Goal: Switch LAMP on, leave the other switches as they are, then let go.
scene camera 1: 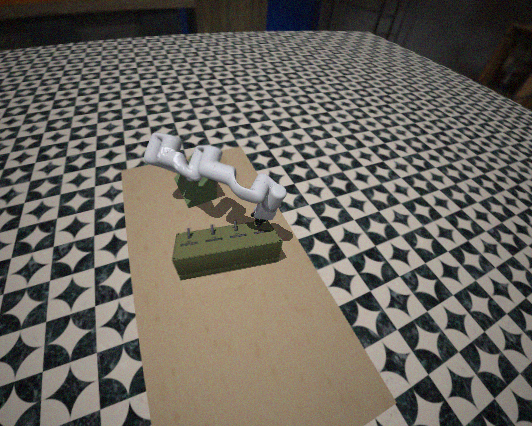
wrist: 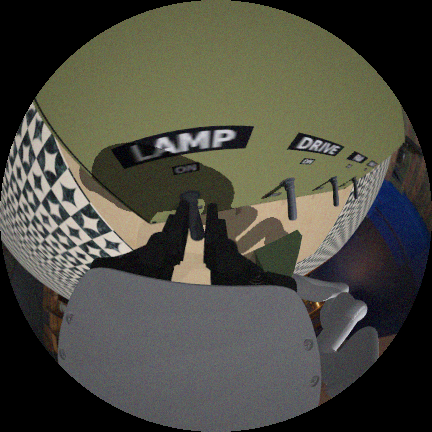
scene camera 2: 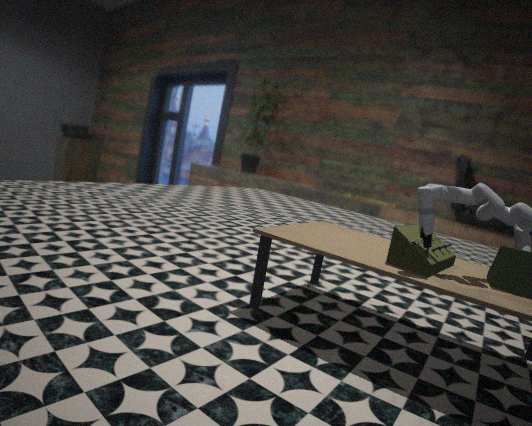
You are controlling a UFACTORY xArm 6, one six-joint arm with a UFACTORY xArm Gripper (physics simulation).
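Places are measured from the arm's base along level axes (x right, y ahead, z up), in millimetres.
Pixels of known places: gripper, fingertip midpoint: [scene camera 1: 258, 222] [wrist: 197, 216] [scene camera 2: 427, 247]; arm's base, link origin: [scene camera 2: 521, 263].
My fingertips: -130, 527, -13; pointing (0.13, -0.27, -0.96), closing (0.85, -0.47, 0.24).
Observation:
Ahead of a thing's pixels: the offset from my fingertips to its top centre, as dx, dy, dz. "spot": to the spot under its first point. Level surfaces: height alone.
An olive-green switch box [scene camera 1: 227, 262] [scene camera 2: 406, 250] [wrist: 215, 75] stands on the table. In the wrist view the LAMP label @(+19, +62, +10) [wrist: 185, 145] and its ON mark @(spot: +11, +40, -8) [wrist: 185, 168] are above a dark grey lever, the LAMP lever @(-4, -3, +18) [wrist: 196, 222]. My gripper [scene camera 1: 259, 222] [scene camera 2: 427, 244] [wrist: 197, 216] is at the box's end switch, shut on this lever, with one black finger on each side. The fingers hide part of the lever's base and slot, so its exact tilt is hard to judge. The DRIVE lever @(+104, -55, +5) [wrist: 291, 200] stands beside it, apart from the fingers.
Two further levers [wrist: 335, 192] [wrist: 355, 188] stand in the same row beyond DRIVE. A dark green block [scene camera 1: 200, 195] [scene camera 2: 515, 272] [wrist: 282, 252] is on the table by the arm's base. The wooden table @(dz -127) [scene camera 1: 240, 340] [scene camera 2: 310, 235] stands on a patterned floor.

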